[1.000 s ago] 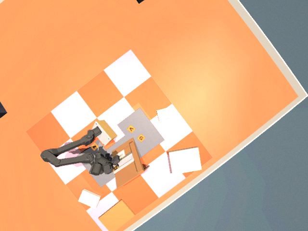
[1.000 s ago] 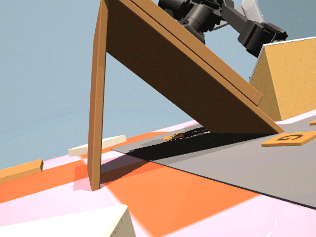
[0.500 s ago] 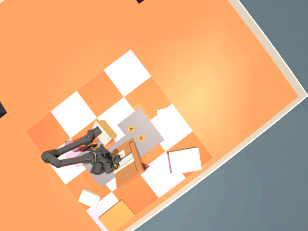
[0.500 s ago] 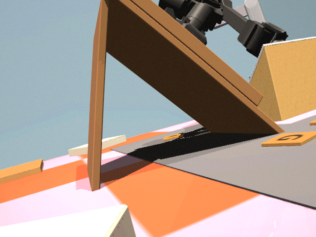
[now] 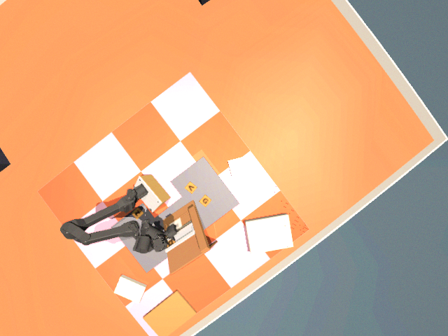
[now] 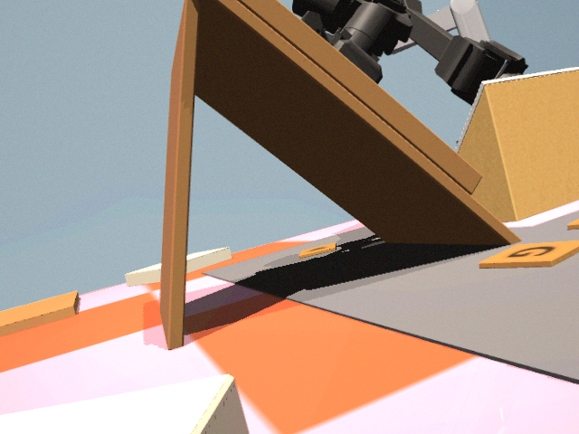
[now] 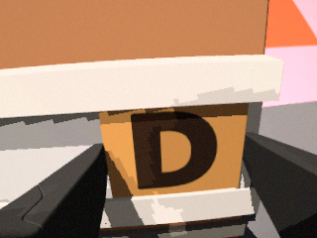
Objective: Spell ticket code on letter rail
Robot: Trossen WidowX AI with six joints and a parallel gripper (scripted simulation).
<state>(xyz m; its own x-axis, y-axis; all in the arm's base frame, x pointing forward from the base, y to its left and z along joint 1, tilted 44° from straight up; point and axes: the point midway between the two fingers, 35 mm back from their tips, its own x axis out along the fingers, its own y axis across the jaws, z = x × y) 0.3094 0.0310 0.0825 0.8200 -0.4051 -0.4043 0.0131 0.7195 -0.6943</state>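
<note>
Right now the white ticket is 7 cm below my gripper tip, 5 cm to the left of it and 5 cm behind it. Also, from my gripper tip: orange d tile right at my gripper tip; g tile 27 cm to the left, 15 cm below, 7 cm behind; grey mat 16 cm below, 14 cm behind, 4 cm to the left.
</note>
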